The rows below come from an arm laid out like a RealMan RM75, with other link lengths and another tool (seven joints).
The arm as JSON. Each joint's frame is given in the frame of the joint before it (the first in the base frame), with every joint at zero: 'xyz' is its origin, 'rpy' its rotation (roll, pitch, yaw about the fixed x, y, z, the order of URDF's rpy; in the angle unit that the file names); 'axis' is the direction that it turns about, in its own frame. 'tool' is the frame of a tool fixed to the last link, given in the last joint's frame.
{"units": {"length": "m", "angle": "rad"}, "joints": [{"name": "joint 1", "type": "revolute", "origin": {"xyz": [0.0, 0.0, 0.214], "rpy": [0.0, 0.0, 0.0]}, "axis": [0.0, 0.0, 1.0]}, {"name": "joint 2", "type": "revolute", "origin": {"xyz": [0.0, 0.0, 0.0], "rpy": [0.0, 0.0, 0.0]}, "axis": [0.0, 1.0, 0.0]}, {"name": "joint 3", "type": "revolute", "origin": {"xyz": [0.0, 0.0, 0.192], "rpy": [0.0, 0.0, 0.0]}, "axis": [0.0, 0.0, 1.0]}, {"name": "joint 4", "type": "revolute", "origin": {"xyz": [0.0, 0.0, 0.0], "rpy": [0.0, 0.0, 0.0]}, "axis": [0.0, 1.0, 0.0]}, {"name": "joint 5", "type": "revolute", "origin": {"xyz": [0.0, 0.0, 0.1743], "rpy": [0.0, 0.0, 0.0]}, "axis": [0.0, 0.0, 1.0]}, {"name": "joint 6", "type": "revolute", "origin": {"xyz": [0.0, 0.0, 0.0], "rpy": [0.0, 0.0, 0.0]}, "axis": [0.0, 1.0, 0.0]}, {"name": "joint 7", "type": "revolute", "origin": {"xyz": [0.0, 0.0, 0.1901], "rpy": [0.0, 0.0, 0.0]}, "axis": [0.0, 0.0, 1.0]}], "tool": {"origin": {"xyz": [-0.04, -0.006, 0.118], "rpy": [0.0, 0.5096, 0.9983]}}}
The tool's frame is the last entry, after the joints.
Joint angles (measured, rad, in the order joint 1, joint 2, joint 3, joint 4, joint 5, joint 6, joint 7), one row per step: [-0.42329, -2.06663, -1.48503, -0.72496, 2.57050, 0.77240, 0.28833]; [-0.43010, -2.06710, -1.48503, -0.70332, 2.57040, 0.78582, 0.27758]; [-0.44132, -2.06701, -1.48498, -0.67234, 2.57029, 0.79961, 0.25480]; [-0.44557, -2.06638, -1.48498, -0.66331, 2.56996, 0.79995, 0.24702]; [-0.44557, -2.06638, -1.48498, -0.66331, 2.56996, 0.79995, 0.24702]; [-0.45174, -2.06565, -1.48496, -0.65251, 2.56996, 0.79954, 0.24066]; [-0.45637, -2.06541, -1.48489, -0.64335, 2.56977, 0.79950, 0.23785]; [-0.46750, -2.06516, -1.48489, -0.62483, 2.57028, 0.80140, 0.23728]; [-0.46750, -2.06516, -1.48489, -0.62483, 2.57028, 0.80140, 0.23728]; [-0.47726, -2.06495, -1.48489, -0.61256, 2.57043, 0.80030, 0.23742]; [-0.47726, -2.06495, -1.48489, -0.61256, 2.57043, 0.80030, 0.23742]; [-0.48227, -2.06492, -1.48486, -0.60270, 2.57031, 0.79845, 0.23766]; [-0.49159, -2.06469, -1.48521, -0.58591, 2.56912, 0.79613, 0.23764]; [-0.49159, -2.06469, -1.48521, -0.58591, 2.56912, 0.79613, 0.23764]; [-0.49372, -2.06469, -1.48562, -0.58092, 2.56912, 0.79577, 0.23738]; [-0.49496, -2.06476, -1.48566, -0.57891, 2.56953, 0.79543, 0.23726]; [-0.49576, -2.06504, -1.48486, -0.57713, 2.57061, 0.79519, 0.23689]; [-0.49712, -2.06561, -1.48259, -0.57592, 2.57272, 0.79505, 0.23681]
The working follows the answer.
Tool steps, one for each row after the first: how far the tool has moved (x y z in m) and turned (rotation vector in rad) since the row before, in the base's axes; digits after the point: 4 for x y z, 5 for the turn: [-0.0025, -0.0003, -0.0009, 0.00051, -0.00497, 0.00208]; [-0.0037, 0.0001, -0.0025, -0.00426, -0.01341, 0.00323]; [-0.0013, 0.0004, -0.0014, -0.00390, -0.00474, 0.00212]; [0.0000, 0.0000, 0.0000, 0.00000, 0.00000, 0.00000]; [-0.0012, 0.0007, -0.0018, -0.00504, -0.00248, 0.00236]; [-0.0013, 0.0004, -0.0015, -0.00382, -0.00005, 0.00297]; [-0.0013, 0.0011, -0.0024, -0.00577, 0.00544, 0.00362]; [0.0000, 0.0000, 0.0000, 0.00000, 0.00000, 0.00000]; [-0.0001, 0.0013, -0.0021, -0.00549, 0.00401, 0.00165]; [0.0000, 0.0000, 0.0000, 0.00000, 0.00000, 0.00000]; [-0.0018, 0.0004, -0.0019, -0.00512, 0.00306, 0.00487]; [-0.0027, 0.0008, -0.0028, -0.00733, 0.00401, 0.00755]; [0.0000, 0.0000, 0.0000, 0.00000, 0.00000, 0.00000]; [-0.0011, 0.0001, -0.0007, -0.00186, 0.00106, 0.00263]; [-0.0002, 0.0001, -0.0005, -0.00119, 0.00074, 0.00056]; [0.0000, 0.0000, -0.0008, -0.00205, 0.00114, 0.00000]; [0.0010, 0.0002, -0.0014, -0.00338, 0.00246, -0.00223]
Tool pose at each row, in the base's axes (x y z in m, rotation vector in rad; rounded; the steps above come from the unrounded poses): [-0.1987, 0.5275, 0.0927, -1.37338, 0.77843, -0.15732]; [-0.2012, 0.5272, 0.0918, -1.37282, 0.77283, -0.15884]; [-0.2049, 0.5274, 0.0893, -1.37570, 0.75945, -0.16709]; [-0.2063, 0.5278, 0.0879, -1.37933, 0.75404, -0.17019]; [-0.2063, 0.5278, 0.0879, -1.37933, 0.75404, -0.17019]; [-0.2075, 0.5284, 0.0861, -1.38451, 0.75035, -0.17203]; [-0.2088, 0.5288, 0.0846, -1.38917, 0.74823, -0.17125]; [-0.2100, 0.5299, 0.0822, -1.39689, 0.75022, -0.16697]; [-0.2100, 0.5299, 0.0822, -1.39689, 0.75022, -0.16697]; [-0.2101, 0.5312, 0.0801, -1.40338, 0.75241, -0.16509]; [-0.2101, 0.5312, 0.0801, -1.40338, 0.75241, -0.16509]; [-0.2119, 0.5316, 0.0782, -1.41050, 0.75151, -0.16121]; [-0.2145, 0.5324, 0.0754, -1.42083, 0.74949, -0.15545]; [-0.2145, 0.5324, 0.0754, -1.42083, 0.74949, -0.15545]; [-0.2156, 0.5325, 0.0747, -1.42372, 0.74849, -0.15341]; [-0.2158, 0.5326, 0.0742, -1.42516, 0.74871, -0.15292]; [-0.2157, 0.5326, 0.0734, -1.42730, 0.74968, -0.15292]; [-0.2147, 0.5328, 0.0720, -1.43013, 0.75337, -0.15424]

